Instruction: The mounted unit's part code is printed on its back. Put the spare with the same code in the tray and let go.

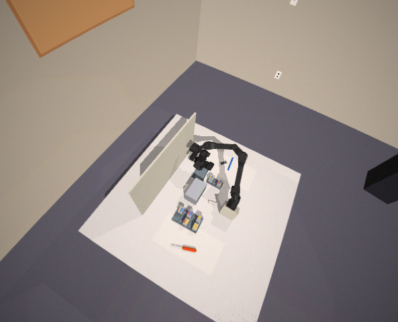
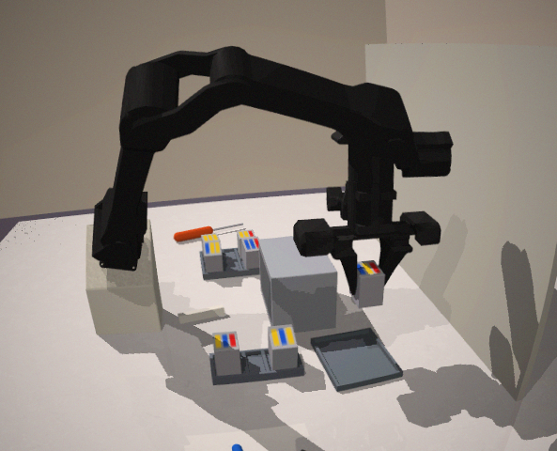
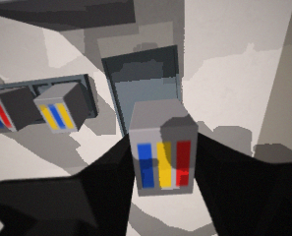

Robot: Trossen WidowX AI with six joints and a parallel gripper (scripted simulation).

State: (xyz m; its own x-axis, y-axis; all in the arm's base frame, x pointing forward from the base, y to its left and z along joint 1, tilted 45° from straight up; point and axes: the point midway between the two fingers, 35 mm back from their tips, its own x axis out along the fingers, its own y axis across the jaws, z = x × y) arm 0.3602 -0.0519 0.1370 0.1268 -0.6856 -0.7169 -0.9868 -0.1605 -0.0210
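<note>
The dark grey tray lies 1 cm behind my gripper tip and 11 cm below it. Also, from my gripper tip: grey box: 8 cm behind, 17 cm to the left, 6 cm below; beige panel: 16 cm ahead, 19 cm to the left, 11 cm above; grey spare block: 2 cm above.
</note>
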